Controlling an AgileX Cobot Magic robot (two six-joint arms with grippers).
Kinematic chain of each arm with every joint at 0, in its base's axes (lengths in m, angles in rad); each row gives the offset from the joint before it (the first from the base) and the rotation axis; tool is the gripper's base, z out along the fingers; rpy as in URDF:
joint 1: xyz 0 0 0.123 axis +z
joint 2: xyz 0 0 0 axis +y
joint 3: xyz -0.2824 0 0.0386 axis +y
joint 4: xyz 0.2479 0 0.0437 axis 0.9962 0 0.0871
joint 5: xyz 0 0 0 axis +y
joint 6: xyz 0.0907 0 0.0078 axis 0.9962 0 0.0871
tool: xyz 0 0 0 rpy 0 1.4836 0
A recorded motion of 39 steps. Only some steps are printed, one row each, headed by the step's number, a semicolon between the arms.
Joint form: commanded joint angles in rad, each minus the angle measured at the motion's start. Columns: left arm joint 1, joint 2, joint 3, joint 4, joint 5, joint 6; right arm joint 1, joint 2, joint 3, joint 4, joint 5, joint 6.
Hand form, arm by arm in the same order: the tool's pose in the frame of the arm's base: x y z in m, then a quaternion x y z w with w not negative. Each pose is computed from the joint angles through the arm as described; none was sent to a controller.
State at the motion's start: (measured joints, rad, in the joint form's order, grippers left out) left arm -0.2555 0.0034 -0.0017 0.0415 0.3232 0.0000; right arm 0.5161 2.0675 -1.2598 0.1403 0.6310 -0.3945
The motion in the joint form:
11: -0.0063 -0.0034 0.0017 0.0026 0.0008 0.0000; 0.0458 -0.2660 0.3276 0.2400 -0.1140 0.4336
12: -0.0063 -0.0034 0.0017 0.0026 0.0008 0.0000; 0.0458 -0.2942 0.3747 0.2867 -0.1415 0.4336
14: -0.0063 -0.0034 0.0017 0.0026 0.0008 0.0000; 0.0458 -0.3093 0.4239 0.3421 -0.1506 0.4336
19: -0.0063 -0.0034 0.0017 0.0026 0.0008 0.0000; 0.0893 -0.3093 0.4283 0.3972 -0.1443 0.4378
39: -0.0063 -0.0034 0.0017 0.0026 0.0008 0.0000; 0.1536 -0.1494 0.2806 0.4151 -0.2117 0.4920
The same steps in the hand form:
11: 0.0525 -0.0127 0.1838 0.11450 0.77720 -0.06244 0.61559; 0.2637 0.1858 0.1425 -0.10640 0.97868 0.14903 0.09304
12: 0.0525 -0.0127 0.1838 0.11450 0.77720 -0.06244 0.61559; 0.2552 0.1817 0.1422 -0.08466 0.97910 0.15959 0.09347
14: 0.0525 -0.0127 0.1838 0.11450 0.77720 -0.06244 0.61559; 0.2447 0.1772 0.1372 -0.05952 0.98110 0.16693 0.07768
19: 0.0525 -0.0127 0.1838 0.11450 0.77720 -0.06244 0.61559; 0.2349 0.1891 0.1369 -0.05617 0.97977 0.18146 0.06307
39: 0.0525 -0.0127 0.1838 0.11450 0.77720 -0.06244 0.61559; 0.2584 0.2296 0.1178 -0.04682 0.97742 0.19077 0.07788

